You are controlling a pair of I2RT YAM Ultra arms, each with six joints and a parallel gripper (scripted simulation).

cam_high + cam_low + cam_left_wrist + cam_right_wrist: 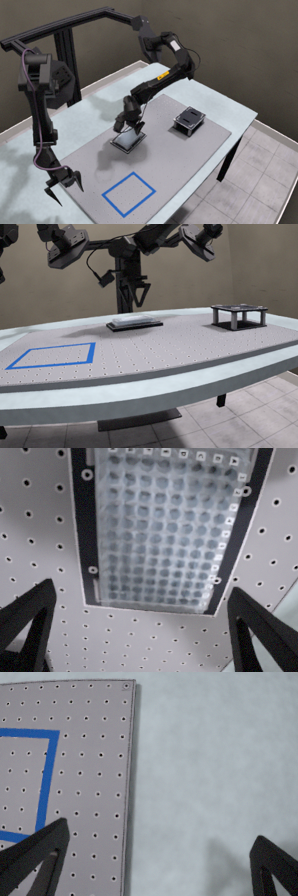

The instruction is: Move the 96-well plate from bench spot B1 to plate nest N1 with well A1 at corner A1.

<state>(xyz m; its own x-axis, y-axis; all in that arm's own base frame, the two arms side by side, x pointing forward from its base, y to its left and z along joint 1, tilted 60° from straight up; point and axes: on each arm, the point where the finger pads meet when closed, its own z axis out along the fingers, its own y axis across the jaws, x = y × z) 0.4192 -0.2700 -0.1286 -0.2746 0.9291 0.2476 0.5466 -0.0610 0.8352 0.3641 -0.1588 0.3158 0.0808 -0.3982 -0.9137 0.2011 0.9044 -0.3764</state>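
The white 96-well plate lies 50 mm below my left hand, 10 mm to the right of it and 10 mm behind it.
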